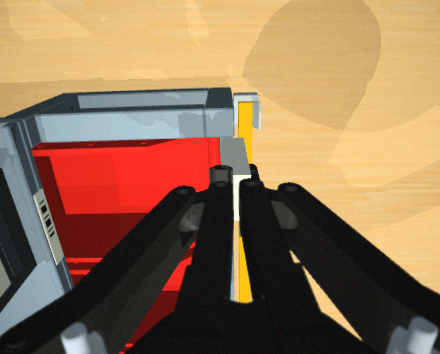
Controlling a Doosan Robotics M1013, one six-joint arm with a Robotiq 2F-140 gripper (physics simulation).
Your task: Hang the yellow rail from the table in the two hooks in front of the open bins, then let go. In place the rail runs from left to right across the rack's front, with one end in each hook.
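Frame: origin at the arm's base, x ahead, y left, z up, level; millimetres.
Seen in the pictures: gripper, fingertip midpoint: (pixel 233 155).
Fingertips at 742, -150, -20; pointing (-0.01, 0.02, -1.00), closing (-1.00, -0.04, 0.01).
A point is followed by its place in that frame, as x, y, z.
The yellow rail (pixel 245 120) {734, -172, -33} runs along the front of the rack, beside its grey-blue frame. Its far end sits between the walls of a pale grey hook (pixel 256 114) {726, -177, -31} at the rack's corner. The rail shows again through the narrow gap between the gripper's dark parts, and part of it is hidden behind the fingers. Its other end and the second hook do not show. My gripper (pixel 233 155) {742, -150, -20} is shut with nothing held, and its tips are over the rail's line, at the front edge of the red bin.
An open red bin (pixel 135 175) {836, -100, -89} lies left of the rail inside the grey-blue rack (pixel 120 124) {819, -174, -13}. A pale label with black marks (pixel 48 227) {874, -104, 7} is on a rack part at the left. The wooden table (pixel 390 150) {582, -127, -98} extends to the right and beyond the rack.
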